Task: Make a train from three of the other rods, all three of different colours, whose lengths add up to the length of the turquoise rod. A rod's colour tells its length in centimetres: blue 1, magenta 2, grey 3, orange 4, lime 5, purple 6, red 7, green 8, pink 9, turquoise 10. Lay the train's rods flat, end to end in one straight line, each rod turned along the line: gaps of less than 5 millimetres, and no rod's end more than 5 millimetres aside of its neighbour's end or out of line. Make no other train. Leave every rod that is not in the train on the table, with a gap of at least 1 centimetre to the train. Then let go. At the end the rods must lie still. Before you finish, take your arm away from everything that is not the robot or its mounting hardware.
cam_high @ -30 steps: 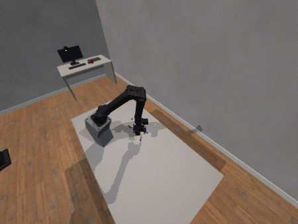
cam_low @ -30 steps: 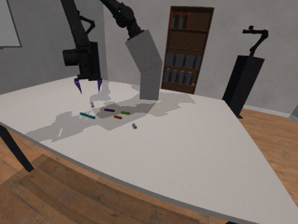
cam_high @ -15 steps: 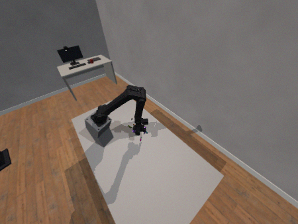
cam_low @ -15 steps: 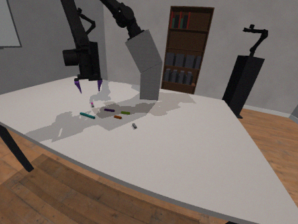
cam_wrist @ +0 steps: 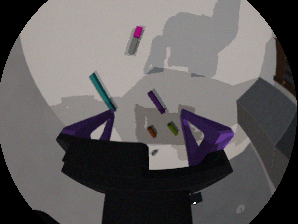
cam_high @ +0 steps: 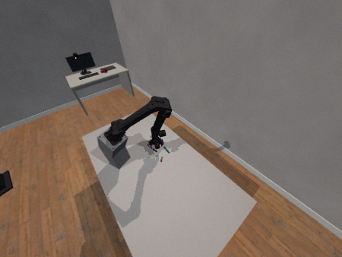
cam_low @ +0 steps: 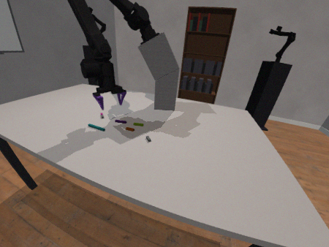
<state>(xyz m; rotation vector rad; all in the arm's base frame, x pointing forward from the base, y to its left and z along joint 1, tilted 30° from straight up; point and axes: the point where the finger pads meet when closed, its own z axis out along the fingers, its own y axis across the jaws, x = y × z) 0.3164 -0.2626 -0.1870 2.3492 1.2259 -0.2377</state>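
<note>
Right now my hand is 1 cm short of the lime rod, 14 cm to the right of it and 9 cm above it. The rest, counted from my hand: purple rod 4 cm to the left, 9 cm below; then turquoise rod 8 cm ahead, 5 cm to the right, 9 cm below; then magenta rod 6 cm behind, 10 cm to the right, 9 cm below.
</note>
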